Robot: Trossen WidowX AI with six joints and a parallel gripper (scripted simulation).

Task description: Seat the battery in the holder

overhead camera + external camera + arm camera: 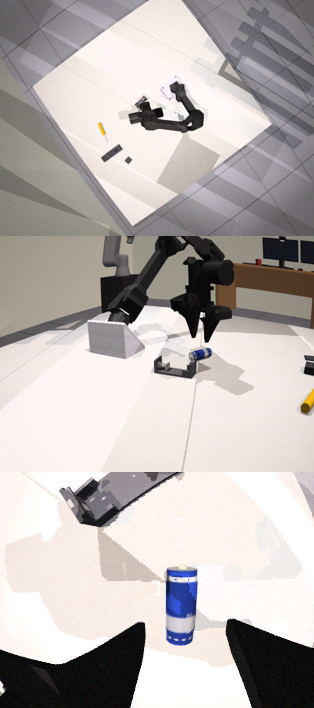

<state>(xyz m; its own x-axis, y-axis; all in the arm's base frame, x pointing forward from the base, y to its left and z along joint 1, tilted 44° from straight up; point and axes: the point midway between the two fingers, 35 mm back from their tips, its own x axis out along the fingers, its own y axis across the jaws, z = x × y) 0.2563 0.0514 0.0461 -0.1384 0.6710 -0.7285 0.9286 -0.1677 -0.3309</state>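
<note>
Right now my gripper tip is 4 cm above the battery. The rest, counted from my gripper tip: small dark square 31 cm ahead, 19 cm to the left, 5 cm below; then yellow-handled screwdriver 35 cm ahead, 7 cm to the right, 4 cm below; then dark flat bar 38 cm ahead, 8 cm to the left, 4 cm below.
</note>
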